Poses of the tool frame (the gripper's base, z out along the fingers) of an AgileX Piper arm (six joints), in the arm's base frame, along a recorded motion.
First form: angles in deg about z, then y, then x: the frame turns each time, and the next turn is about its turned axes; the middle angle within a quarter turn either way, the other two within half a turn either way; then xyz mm.
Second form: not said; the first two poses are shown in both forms.
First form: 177.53, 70.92, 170.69, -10, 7, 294
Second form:
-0.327, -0.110, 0.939, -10
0.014, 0.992, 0.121, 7
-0.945, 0.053, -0.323, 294
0, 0, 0, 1

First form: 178.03, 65.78, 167.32, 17, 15, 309
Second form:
-0.410, -0.167, 0.897, 17
0.014, 0.982, 0.189, 15
-0.912, 0.090, -0.400, 309
0, 0, 0, 1

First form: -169.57, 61.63, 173.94, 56, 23, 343
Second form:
-0.467, -0.271, 0.841, 56
-0.086, 0.961, 0.262, 23
-0.880, 0.050, -0.473, 343
0, 0, 0, 1

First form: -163.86, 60.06, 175.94, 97, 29, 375
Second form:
-0.479, -0.336, 0.811, 97
-0.139, 0.941, 0.308, 29
-0.867, 0.035, -0.498, 375
0, 0, 0, 1

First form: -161.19, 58.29, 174.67, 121, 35, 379
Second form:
-0.498, -0.396, 0.772, 121
-0.169, 0.917, 0.361, 35
-0.851, 0.049, -0.523, 379
0, 0, 0, 1

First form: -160.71, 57.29, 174.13, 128, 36, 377
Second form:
-0.510, -0.410, 0.756, 128
-0.179, 0.910, 0.373, 36
-0.841, 0.055, -0.538, 377
0, 0, 0, 1

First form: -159.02, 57.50, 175.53, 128, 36, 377
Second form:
-0.502, -0.418, 0.757, 128
-0.192, 0.907, 0.374, 36
-0.843, 0.042, -0.536, 377
0, 0, 0, 1

